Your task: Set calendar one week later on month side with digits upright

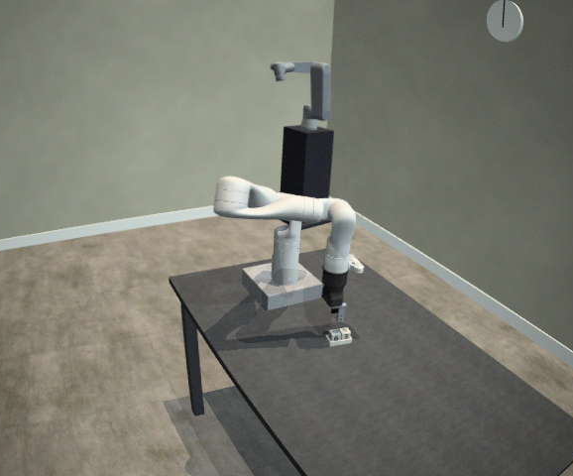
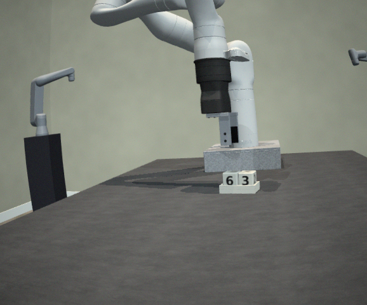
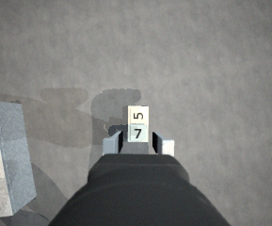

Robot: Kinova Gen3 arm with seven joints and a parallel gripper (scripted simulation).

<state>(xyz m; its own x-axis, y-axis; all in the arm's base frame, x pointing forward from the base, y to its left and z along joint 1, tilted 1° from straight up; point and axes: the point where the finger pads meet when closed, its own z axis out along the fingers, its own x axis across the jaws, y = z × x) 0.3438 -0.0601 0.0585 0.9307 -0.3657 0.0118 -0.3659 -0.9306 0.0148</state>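
Now: the white tray 10 mm ahead of my hand, 20 mm to the left of it and 110 mm below it.
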